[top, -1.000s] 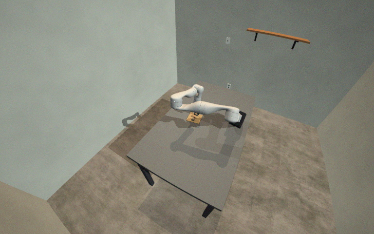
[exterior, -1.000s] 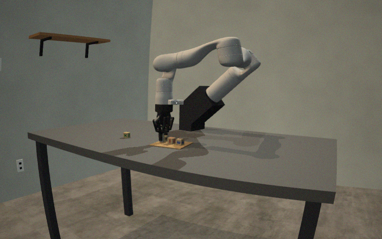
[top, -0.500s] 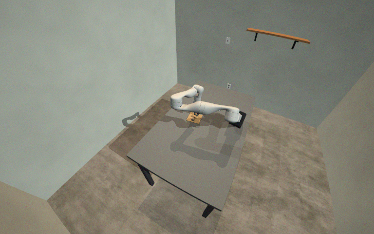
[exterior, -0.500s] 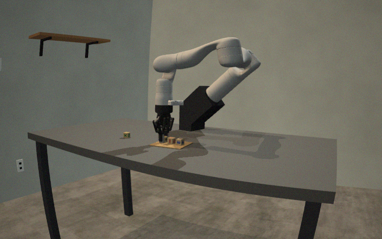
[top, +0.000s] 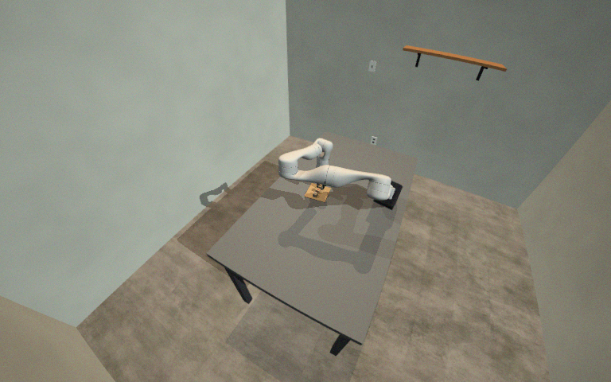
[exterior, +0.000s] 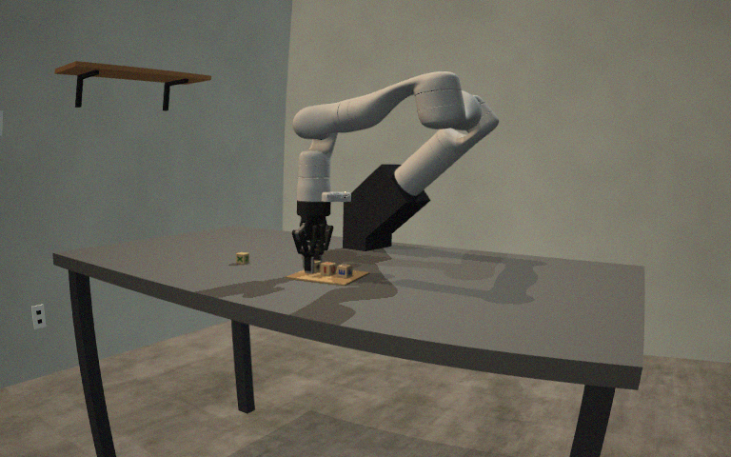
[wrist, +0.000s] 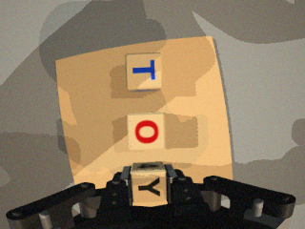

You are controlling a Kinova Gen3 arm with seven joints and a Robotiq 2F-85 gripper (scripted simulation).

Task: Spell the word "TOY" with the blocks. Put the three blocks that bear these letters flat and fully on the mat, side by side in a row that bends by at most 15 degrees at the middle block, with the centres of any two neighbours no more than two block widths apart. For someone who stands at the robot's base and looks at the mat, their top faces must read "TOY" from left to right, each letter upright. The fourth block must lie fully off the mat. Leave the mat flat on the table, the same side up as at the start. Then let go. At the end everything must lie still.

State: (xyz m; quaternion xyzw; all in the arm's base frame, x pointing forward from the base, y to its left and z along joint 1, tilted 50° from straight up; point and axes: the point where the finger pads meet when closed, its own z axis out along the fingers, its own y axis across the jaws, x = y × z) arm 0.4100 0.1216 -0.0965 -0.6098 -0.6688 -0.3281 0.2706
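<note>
Right now my hand is 40 mm to the right of the block and 10 mm above it. The rest, counted from my hand: tan mat: 40 mm to the left, 20 mm below.
</note>
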